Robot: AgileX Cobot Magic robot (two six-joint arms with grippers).
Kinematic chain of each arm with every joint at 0, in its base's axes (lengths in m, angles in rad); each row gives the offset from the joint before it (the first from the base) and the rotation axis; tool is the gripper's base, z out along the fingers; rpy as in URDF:
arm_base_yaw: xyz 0 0 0.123 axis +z
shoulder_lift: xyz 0 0 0 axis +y
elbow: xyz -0.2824 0 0.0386 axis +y
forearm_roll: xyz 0.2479 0 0.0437 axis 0.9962 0 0.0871
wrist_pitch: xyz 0 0 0 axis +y
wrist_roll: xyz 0.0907 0 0.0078 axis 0.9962 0 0.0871
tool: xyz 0 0 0 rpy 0 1.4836 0
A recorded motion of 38 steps. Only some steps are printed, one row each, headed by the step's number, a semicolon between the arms.
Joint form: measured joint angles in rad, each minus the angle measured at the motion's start. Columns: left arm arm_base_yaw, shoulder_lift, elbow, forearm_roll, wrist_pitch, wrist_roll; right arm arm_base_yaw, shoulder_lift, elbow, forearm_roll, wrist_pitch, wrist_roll.
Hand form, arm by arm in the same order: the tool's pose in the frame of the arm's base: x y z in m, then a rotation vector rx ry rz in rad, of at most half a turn. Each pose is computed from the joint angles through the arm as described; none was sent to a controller.
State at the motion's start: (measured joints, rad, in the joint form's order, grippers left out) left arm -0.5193 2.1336 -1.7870 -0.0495 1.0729 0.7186; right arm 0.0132 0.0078 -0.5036 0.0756 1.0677 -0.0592
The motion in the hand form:
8: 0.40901 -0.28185 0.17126 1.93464 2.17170 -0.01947; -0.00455 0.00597 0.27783 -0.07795 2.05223 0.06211
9: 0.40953 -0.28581 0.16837 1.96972 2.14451 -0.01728; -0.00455 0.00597 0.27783 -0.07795 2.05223 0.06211
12: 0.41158 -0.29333 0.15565 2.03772 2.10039 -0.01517; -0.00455 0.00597 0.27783 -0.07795 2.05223 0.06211
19: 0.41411 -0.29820 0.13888 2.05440 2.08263 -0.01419; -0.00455 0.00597 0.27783 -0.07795 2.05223 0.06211
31: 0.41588 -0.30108 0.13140 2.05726 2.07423 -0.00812; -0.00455 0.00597 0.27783 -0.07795 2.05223 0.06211
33: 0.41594 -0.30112 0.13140 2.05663 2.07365 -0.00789; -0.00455 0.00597 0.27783 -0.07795 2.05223 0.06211
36: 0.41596 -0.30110 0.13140 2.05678 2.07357 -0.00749; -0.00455 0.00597 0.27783 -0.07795 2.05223 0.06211
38: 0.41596 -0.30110 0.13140 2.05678 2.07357 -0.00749; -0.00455 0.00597 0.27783 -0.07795 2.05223 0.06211
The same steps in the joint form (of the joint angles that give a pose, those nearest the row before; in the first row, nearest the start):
8: -0.0761 0.2224 -0.2527 0.0009 0.0398 0.1580; 0.0000 0.0000 0.0000 0.0000 0.0000 0.0000
9: -0.0820 0.2392 -0.2735 0.0009 0.0474 0.1822; 0.0000 0.0000 0.0000 0.0000 0.0000 0.0000
12: -0.0920 0.2855 -0.3134 0.0009 0.0559 0.2268; 0.0000 0.0000 0.0000 0.0000 0.0000 0.0000
19: -0.0969 0.3246 -0.3228 -0.0001 0.0253 0.2402; 0.0000 0.0000 0.0000 0.0000 0.0000 0.0000
31: -0.1001 0.3461 -0.3350 0.0035 0.0114 0.2417; 0.0000 0.0000 0.0000 0.0000 0.0000 0.0000
33: -0.1001 0.3461 -0.3349 0.0035 0.0104 0.2417; 0.0000 0.0000 0.0000 0.0000 0.0000 0.0000
36: -0.1001 0.3461 -0.3350 0.0038 0.0104 0.2417; 0.0000 0.0000 0.0000 0.0000 0.0000 0.0000
38: -0.1001 0.3461 -0.3350 0.0038 0.0104 0.2417; 0.0000 0.0000 0.0000 0.0000 0.0000 0.0000

